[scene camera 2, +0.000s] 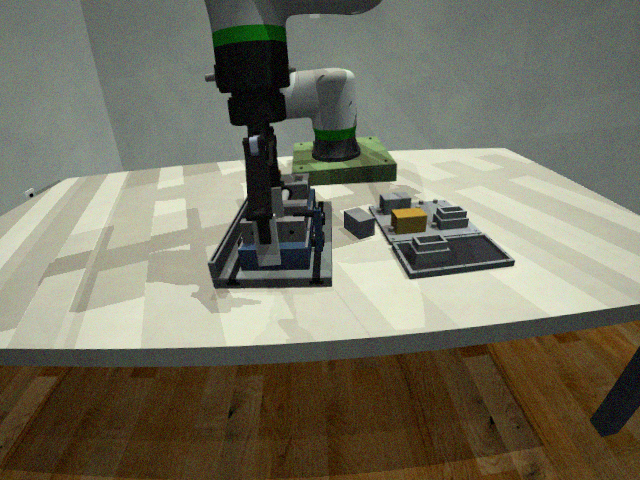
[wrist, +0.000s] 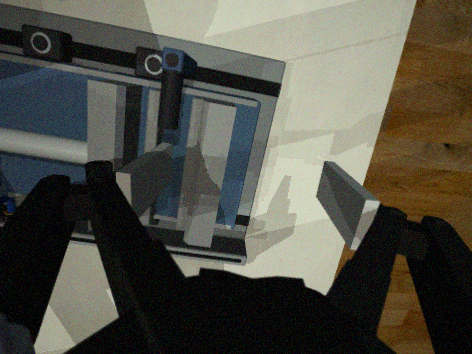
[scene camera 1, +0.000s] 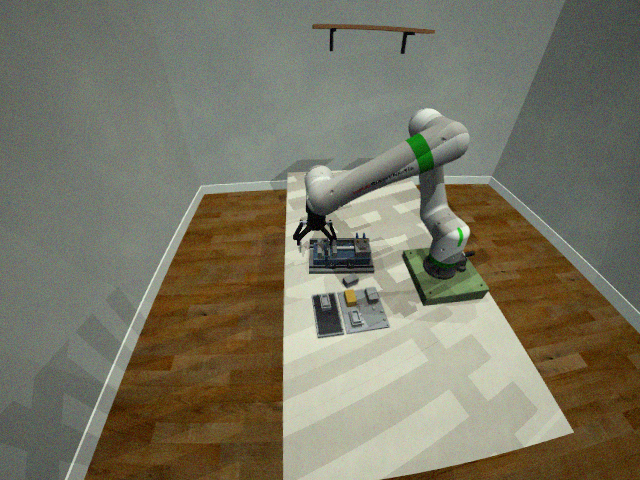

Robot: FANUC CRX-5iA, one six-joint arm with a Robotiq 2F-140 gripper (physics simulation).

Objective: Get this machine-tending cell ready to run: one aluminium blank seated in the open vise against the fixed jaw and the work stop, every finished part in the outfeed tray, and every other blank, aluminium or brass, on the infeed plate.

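Seen in the pictures: gripper, between the fingertips: (scene camera 2: 273, 244) (wrist: 246, 170) (scene camera 1: 313, 250); arm's base, origin of its link: (scene camera 2: 336, 153) (scene camera 1: 439, 267).
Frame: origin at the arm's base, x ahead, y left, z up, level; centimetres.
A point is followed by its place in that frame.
My gripper (scene camera 1: 315, 241) {y -20.6, x 54.5, z 1.3 cm} (scene camera 2: 268, 248) {y -20.6, x 54.5, z 1.3 cm} (wrist: 246, 170) {y -20.6, x 54.5, z 1.3 cm} is open and low over the jaw end of the blue vise (scene camera 1: 341, 268) {y -11.1, x 43.3, z -3.3 cm} (scene camera 2: 324, 258) {y -12.7, x 52.8, z -3.4 cm} (wrist: 240, 65) {y -12.8, x 54.2, z -3.4 cm}. In the wrist view, one finger is over the gap between the moving jaw (wrist: 104, 115) {y -16.1, x 45.7, z 4.2 cm} and the end jaw (wrist: 220, 135), beside the work stop (wrist: 171, 95) {y -15.0, x 49.7, z 4.2 cm}; the other is outside the vise. No blank shows between the jaws. A grey blank (scene camera 1: 350, 280) {y -2.4, x 41.7, z -1.7 cm} (scene camera 2: 359, 223) {y -4.5, x 44.4, z -2.0 cm} lies on the table. The infeed plate (scene camera 1: 374, 316) {y 14.8, x 36.4, z -4.6 cm} holds a brass blank (scene camera 1: 350, 297) {y 6.4, x 44.3, z -1.0 cm} (scene camera 2: 408, 220) {y 4.7, x 45.9, z -1.8 cm}, a grey blank (scene camera 1: 371, 295) {y 7.2, x 35.6, z -1.0 cm} (scene camera 2: 394, 203) {y 5.2, x 36.8, z -2.0 cm} and a pocketed part (scene camera 1: 355, 317) {y 14.7, x 44.5, z -2.5 cm} (scene camera 2: 450, 217) {y 13.7, x 45.8, z -2.2 cm}.
The dark outfeed tray (scene camera 1: 330, 324) {y 14.5, x 54.2, z -4.8 cm} (scene camera 2: 480, 253) {y 14.8, x 55.6, z -4.8 cm} adjoins the infeed plate and holds another pocketed part (scene camera 1: 325, 301) {y 5.2, x 54.2, z -2.7 cm} (scene camera 2: 430, 244) {y 4.6, x 55.7, z -1.5 cm}. The green robot base (scene camera 1: 452, 291) {y 13.9, x 1.9, z 0.4 cm} (scene camera 2: 343, 173) {y -0.6, x 12.6, z -2.3 cm} stands beyond the vise's screw end. The table edge is near the outer finger.
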